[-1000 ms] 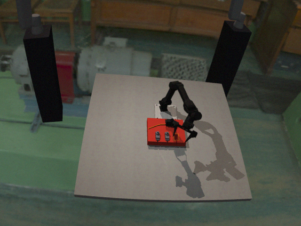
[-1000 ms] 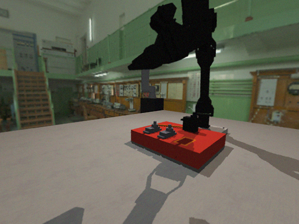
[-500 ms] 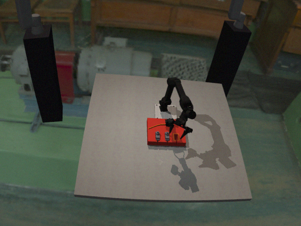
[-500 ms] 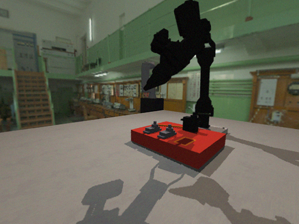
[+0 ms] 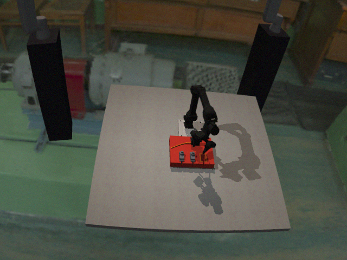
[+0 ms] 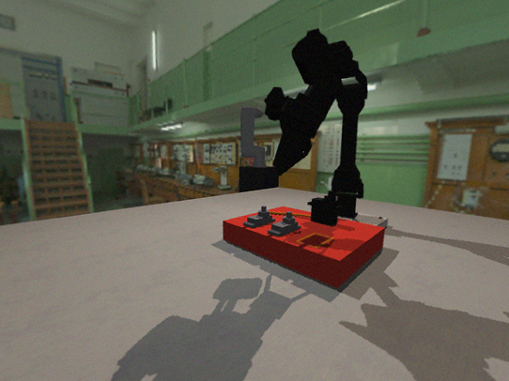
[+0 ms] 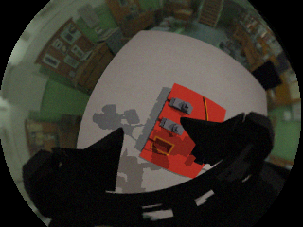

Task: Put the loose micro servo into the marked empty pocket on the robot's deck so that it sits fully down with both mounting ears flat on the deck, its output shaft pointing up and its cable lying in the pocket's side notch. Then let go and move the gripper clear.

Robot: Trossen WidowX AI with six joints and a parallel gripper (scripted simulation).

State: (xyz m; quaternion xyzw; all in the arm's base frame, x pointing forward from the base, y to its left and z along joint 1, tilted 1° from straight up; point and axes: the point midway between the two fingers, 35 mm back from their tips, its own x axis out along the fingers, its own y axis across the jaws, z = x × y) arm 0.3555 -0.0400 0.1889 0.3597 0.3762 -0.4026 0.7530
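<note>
Now: gripper tip 16 cm past the red deck, 2 cm to the right of it and 16 cm above it.
</note>
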